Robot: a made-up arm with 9 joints. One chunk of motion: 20 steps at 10 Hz.
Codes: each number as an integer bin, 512 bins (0 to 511) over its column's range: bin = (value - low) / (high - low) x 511, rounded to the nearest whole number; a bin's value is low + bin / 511 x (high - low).
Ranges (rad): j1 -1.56..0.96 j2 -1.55..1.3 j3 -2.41..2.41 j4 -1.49..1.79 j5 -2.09..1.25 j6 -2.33..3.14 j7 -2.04..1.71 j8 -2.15..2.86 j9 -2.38..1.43
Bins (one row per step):
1: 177 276 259 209 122 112 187 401 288
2: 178 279 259 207 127 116 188 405 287
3: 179 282 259 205 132 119 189 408 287
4: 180 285 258 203 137 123 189 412 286
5: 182 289 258 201 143 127 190 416 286
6: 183 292 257 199 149 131 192 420 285
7: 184 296 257 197 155 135 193 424 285
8: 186 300 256 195 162 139 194 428 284
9: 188 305 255 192 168 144 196 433 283
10: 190 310 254 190 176 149 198 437 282
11: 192 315 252 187 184 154 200 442 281
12: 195 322 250 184 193 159 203 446 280
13: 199 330 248 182 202 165 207 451 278
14: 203 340 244 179 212 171 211 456 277
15: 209 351 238 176 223 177 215 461 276
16: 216 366 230 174 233 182 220 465 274
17: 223 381 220 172 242 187 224 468 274
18: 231 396 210 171 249 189 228 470 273
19: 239 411 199 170 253 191 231 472 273
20: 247 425 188 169 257 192 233 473 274
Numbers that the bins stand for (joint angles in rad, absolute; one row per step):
1: -0.6871 -0.0107 0.0330 -0.1485 -1.2926 -1.1311 -0.6677 1.7815 -0.2327
2: -0.6822 0.0061 0.0330 -0.1613 -1.2599 -1.0883 -0.6604 1.8207 -0.2401
3: -0.6773 0.0228 0.0330 -0.1741 -1.2272 -1.0562 -0.6530 1.8502 -0.2401
4: -0.6723 0.0395 0.0236 -0.1870 -1.1945 -1.0133 -0.6530 1.8894 -0.2476
5: -0.6625 0.0618 0.0236 -0.1998 -1.1553 -0.9705 -0.6457 1.9286 -0.2476
6: -0.6575 0.0786 0.0141 -0.2127 -1.1161 -0.9277 -0.6310 1.9678 -0.2550
7: -0.6526 0.1009 0.0141 -0.2255 -1.0769 -0.8849 -0.6237 2.0070 -0.2550
8: -0.6427 0.1232 0.0047 -0.2383 -1.0311 -0.8421 -0.6163 2.0462 -0.2625
9: -0.6329 0.1511 -0.0047 -0.2576 -0.9919 -0.7886 -0.6016 2.0953 -0.2700
10: -0.6230 0.1790 -0.0141 -0.2704 -0.9396 -0.7350 -0.5870 2.1345 -0.2774
11: -0.6132 0.2068 -0.0330 -0.2897 -0.8873 -0.6815 -0.5723 2.1835 -0.2849
12: -0.5984 0.2459 -0.0519 -0.3089 -0.8285 -0.6280 -0.5503 2.2227 -0.2923
13: -0.5786 0.2905 -0.0707 -0.3218 -0.7697 -0.5638 -0.5209 2.2717 -0.3072
14: -0.5589 0.3463 -0.1085 -0.3410 -0.7043 -0.4995 -0.4916 2.3208 -0.3147
15: -0.5293 0.4076 -0.1651 -0.3603 -0.6324 -0.4353 -0.4622 2.3698 -0.3222
16: -0.4948 0.4913 -0.2405 -0.3731 -0.5671 -0.3818 -0.4255 2.4090 -0.3371
17: -0.4603 0.5750 -0.3349 -0.3860 -0.5082 -0.3283 -0.3962 2.4384 -0.3371
18: -0.4208 0.6586 -0.4292 -0.3924 -0.4625 -0.3068 -0.3668 2.4580 -0.3445
19: -0.3814 0.7423 -0.5329 -0.3988 -0.4363 -0.2854 -0.3448 2.4776 -0.3445
20: -0.3419 0.8204 -0.6367 -0.4052 -0.4102 -0.2747 -0.3301 2.4874 -0.3371

